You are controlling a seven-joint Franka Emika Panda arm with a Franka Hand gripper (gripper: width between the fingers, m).
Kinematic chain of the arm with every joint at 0, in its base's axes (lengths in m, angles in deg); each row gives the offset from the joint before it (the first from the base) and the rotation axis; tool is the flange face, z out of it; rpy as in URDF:
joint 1: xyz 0 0 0.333 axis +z
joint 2: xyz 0 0 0 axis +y
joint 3: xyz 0 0 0.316 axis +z
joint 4: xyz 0.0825 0 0 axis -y
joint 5: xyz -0.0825 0 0.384 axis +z
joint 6: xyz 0 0 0 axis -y
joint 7: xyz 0.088 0 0 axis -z
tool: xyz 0 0 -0.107 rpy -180 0 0
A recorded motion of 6 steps. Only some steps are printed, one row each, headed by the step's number.
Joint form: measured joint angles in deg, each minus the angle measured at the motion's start. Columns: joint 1, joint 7, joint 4, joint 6, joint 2, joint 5, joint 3.
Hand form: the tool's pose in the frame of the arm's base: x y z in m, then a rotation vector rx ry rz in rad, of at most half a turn. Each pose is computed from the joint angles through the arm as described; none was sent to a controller.
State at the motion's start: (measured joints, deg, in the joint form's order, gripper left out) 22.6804 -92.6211 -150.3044 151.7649 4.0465 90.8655 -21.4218
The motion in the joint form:
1: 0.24 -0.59 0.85 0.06 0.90 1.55 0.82
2: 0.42 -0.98 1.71 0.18 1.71 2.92 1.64
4: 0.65 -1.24 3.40 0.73 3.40 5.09 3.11
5: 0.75 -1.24 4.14 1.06 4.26 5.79 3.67
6: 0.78 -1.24 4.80 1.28 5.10 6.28 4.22
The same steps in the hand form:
1: 0.4090 -0.0137 0.2101 -2.6041 -0.2323 -0.6163
2: 0.4134 -0.0069 0.2089 -2.6003 -0.2341 -0.6222
4: 0.4215 0.0043 0.2057 -2.6010 -0.2301 -0.6279
5: 0.4248 0.0084 0.2035 -2.6050 -0.2288 -0.6265
6: 0.4275 0.0123 0.2009 -2.6082 -0.2306 -0.6227

